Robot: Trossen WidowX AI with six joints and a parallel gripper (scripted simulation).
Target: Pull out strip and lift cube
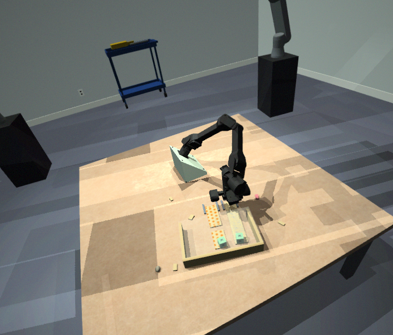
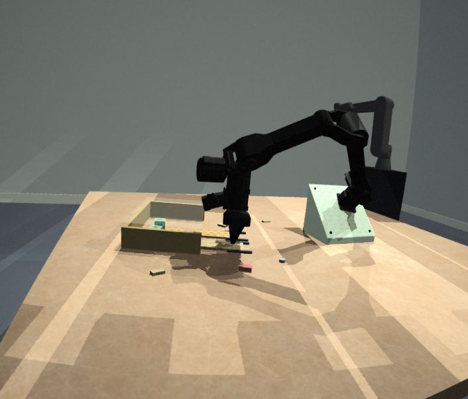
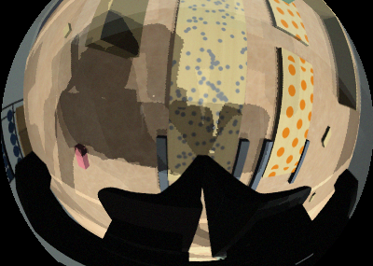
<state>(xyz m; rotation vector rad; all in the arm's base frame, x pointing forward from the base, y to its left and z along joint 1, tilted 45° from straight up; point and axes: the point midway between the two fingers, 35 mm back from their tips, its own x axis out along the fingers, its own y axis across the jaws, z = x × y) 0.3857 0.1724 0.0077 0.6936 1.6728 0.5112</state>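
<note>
My gripper tip is 100 mm to the right of the small grey disc, 100 mm past it and 10 mm above it. Also, from my gripper tip: pink block (140 mm to the left, 10 mm below); then grey pebble (400 mm to the right, 200 mm ahead).
</note>
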